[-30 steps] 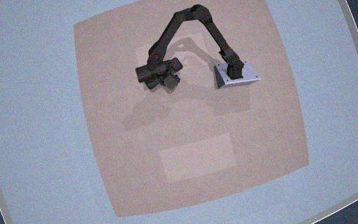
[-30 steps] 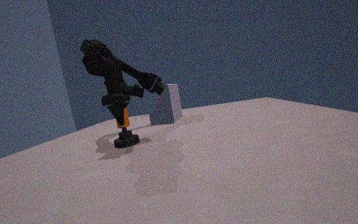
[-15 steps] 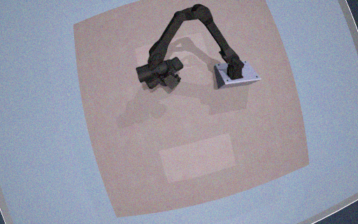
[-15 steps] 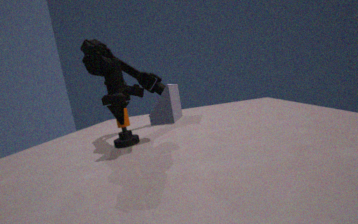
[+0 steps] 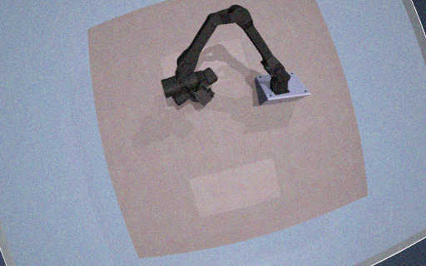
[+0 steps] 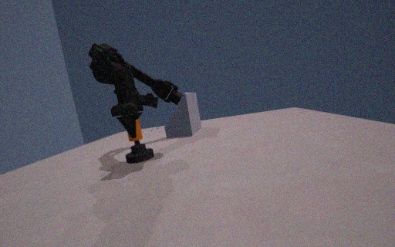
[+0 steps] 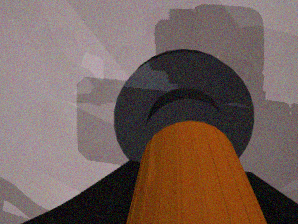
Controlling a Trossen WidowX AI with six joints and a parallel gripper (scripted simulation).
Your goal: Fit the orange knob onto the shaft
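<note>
The orange knob lies 2 cm above my gripper tip. The rest, counted from my gripper tip: dark pedestal: 4 cm below.
</note>
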